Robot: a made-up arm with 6 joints. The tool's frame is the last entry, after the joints.
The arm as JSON. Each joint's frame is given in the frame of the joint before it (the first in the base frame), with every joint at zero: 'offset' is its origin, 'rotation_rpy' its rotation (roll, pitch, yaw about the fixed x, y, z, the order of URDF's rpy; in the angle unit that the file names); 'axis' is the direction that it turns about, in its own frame. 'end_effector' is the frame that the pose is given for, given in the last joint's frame.
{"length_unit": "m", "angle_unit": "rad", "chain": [
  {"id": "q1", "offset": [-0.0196, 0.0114, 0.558], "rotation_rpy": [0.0, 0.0, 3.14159], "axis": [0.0, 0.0, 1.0]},
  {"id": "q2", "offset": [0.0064, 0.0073, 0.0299], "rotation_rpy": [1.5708, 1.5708, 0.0], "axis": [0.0, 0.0, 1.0]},
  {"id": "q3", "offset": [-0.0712, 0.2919, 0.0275], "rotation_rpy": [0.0, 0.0, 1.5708], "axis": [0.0, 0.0, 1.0]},
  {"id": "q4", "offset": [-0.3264, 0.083, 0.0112], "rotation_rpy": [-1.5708, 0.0, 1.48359], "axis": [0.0, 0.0, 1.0]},
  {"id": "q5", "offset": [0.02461, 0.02, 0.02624], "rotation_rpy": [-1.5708, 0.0, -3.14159], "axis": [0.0, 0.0, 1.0]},
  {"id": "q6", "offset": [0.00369, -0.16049, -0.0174], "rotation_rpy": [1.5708, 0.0, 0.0], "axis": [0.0, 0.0, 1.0]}
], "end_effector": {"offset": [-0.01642, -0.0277, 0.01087], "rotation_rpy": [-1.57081, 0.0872, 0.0]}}
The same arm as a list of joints. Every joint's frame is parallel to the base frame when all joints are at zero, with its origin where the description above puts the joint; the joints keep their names.
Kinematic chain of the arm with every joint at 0, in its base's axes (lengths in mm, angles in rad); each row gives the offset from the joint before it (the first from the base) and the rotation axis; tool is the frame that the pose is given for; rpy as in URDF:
q1: xyz -19.6 11.4 558 axis +z
q2: xyz -6.4 -7.3 29.9 axis +y
q3: xyz -291.9 27.5 71.2 axis +y
q4: xyz 326.4 11.2 83 axis 0.9962 0 0.0871
q5: xyz 24 -20 26.8 axis +y
q6: xyz 160.2 -17.4 10.3 axis 0.9962 0 0.0871
tool: xyz 9.4 -27.7 17.3 rpy -1.5708 1.5708 0

